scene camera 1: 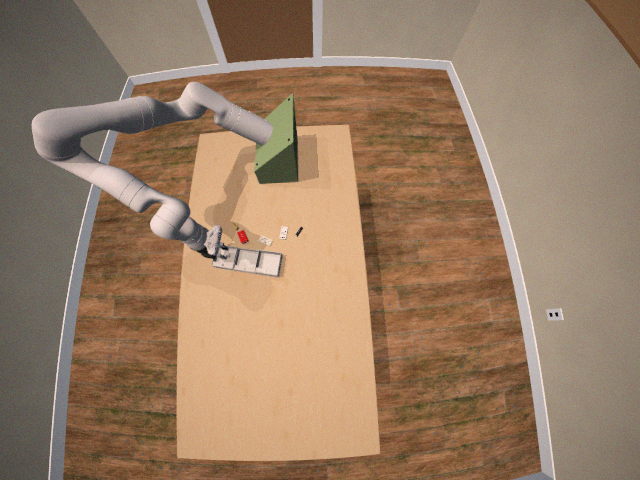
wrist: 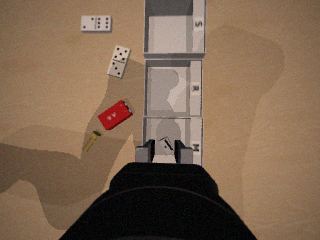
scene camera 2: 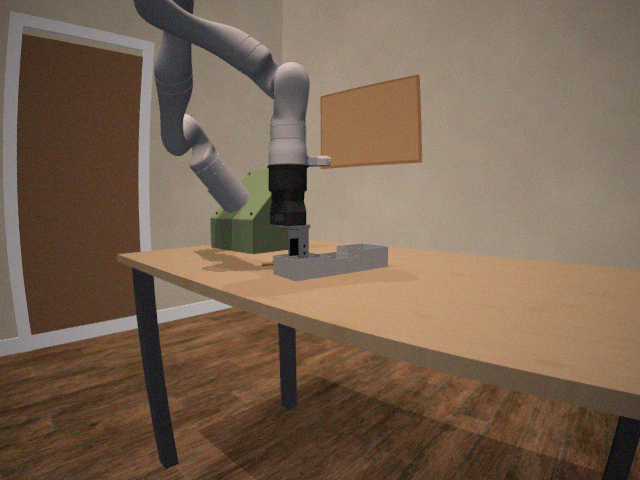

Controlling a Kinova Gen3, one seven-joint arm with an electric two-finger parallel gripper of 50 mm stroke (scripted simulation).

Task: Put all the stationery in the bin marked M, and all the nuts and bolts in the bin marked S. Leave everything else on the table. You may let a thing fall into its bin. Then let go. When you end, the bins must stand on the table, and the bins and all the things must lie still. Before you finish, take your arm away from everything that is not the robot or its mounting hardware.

Labels:
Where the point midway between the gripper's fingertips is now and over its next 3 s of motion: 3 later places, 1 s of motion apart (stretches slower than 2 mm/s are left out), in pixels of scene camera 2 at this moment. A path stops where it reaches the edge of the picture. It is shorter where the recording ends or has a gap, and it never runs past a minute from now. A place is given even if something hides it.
The gripper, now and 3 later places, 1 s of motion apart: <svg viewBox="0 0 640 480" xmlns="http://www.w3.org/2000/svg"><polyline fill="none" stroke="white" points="298,256 278,239 269,234 268,257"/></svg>

